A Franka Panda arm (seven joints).
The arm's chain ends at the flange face. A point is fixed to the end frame.
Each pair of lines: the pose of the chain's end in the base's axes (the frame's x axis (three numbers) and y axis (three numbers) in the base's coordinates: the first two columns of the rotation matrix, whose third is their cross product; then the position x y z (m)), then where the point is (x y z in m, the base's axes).
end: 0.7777 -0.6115 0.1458 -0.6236 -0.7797 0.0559 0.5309 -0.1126 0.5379
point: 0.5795 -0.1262 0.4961
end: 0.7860 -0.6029 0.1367 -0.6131 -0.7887 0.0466 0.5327 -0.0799 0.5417
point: 0.5814 -0.0923 0.4996
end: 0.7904 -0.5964 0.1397 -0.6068 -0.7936 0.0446 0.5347 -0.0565 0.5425
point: 0.5836 -0.0685 0.5006
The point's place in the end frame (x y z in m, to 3 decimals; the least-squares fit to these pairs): 0.040 -0.022 0.047
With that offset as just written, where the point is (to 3 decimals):
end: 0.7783 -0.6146 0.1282 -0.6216 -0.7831 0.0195 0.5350 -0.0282 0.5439
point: 0.584 -0.040 0.502
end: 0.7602 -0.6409 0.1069 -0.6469 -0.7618 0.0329 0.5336 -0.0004 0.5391
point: 0.581 -0.014 0.496
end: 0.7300 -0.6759 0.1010 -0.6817 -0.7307 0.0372 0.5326 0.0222 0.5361
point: 0.579 0.007 0.493
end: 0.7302 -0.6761 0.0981 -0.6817 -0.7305 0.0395 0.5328 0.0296 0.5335
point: 0.579 0.014 0.490
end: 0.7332 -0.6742 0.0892 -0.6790 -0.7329 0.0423 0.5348 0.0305 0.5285
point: 0.581 0.015 0.484
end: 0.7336 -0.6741 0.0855 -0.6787 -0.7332 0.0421 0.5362 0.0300 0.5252
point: 0.582 0.015 0.481
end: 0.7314 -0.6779 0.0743 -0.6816 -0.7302 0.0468 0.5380 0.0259 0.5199
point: 0.583 0.011 0.475
